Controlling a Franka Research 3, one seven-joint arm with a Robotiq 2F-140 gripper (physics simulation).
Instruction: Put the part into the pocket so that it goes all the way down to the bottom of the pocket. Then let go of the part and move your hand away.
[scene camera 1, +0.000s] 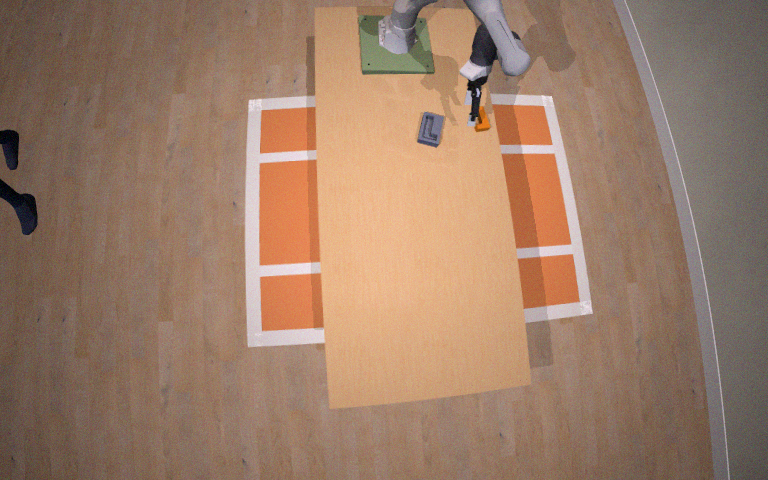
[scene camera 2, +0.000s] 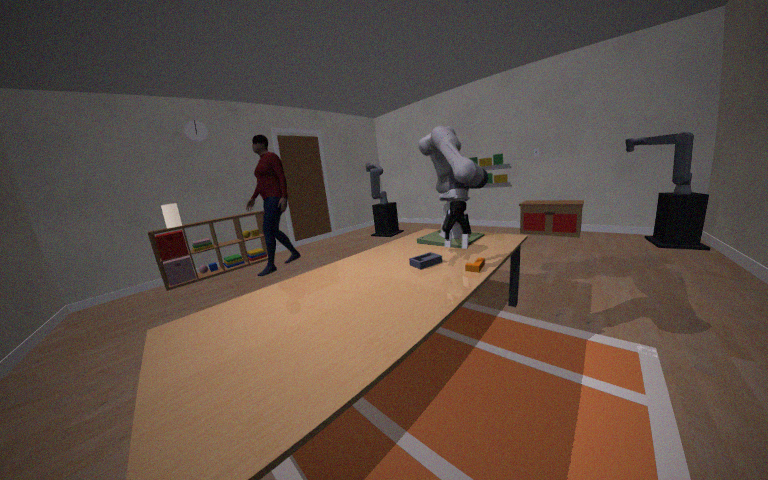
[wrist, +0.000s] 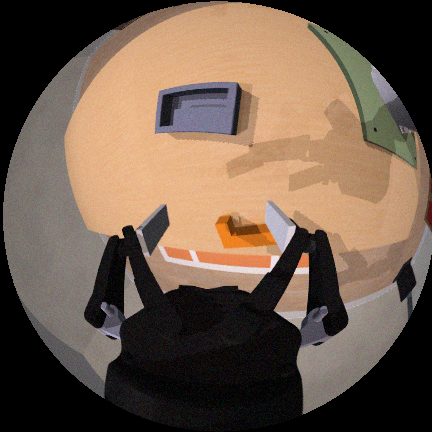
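Observation:
The orange L-shaped part (scene camera 1: 483, 122) (scene camera 2: 474, 264) (wrist: 239, 241) lies on the table near its side edge, outside the pocket. The blue-grey block (scene camera 1: 428, 142) (scene camera 2: 425, 260) (wrist: 207, 122) stands apart from the part, towards the table's middle, with its L-shaped pocket facing up and empty. My gripper (scene camera 1: 471, 110) (scene camera 2: 456, 242) (wrist: 215, 212) is wide open and empty, raised above the table. In the wrist view the part shows between and beyond the fingers, and the right fingertip hides the end of its long arm.
The green base plate (scene camera 1: 397, 63) (scene camera 2: 428, 240) (wrist: 350, 75) carries the arm at the table's far end. The table edge (scene camera 2: 362, 380) runs close beside the part. A person (scene camera 2: 271, 186) stands by the shelf unit at the left, away from the table.

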